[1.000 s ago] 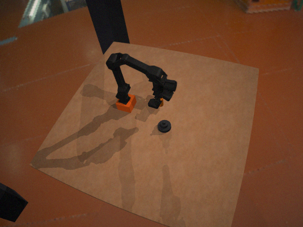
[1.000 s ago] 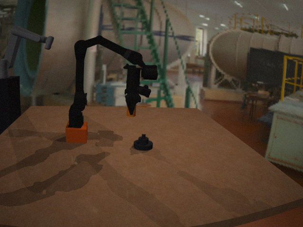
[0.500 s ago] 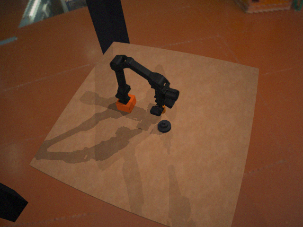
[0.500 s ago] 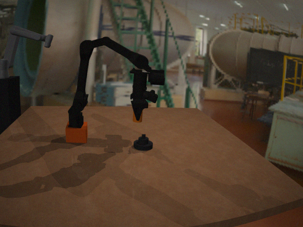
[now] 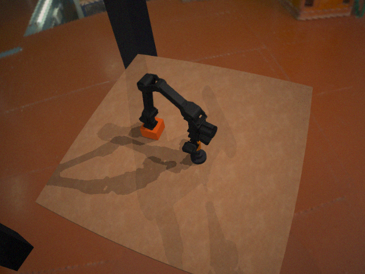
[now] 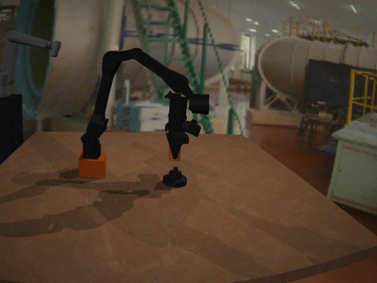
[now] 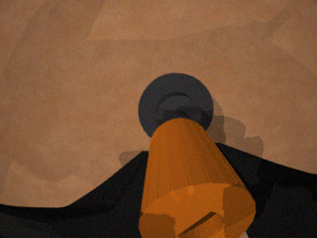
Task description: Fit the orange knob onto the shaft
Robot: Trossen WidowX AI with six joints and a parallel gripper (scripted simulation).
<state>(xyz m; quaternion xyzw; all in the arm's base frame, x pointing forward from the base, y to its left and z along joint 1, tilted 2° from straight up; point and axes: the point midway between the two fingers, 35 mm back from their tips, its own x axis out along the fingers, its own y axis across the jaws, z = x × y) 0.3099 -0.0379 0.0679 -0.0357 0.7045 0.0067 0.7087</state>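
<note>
Now: the dark round pedestal 6 cm below my gripper tip, 1 cm to the right of it and 1 cm ahead of it. The rest, counted from my gripper tip: orange knob (2 cm above).
</note>
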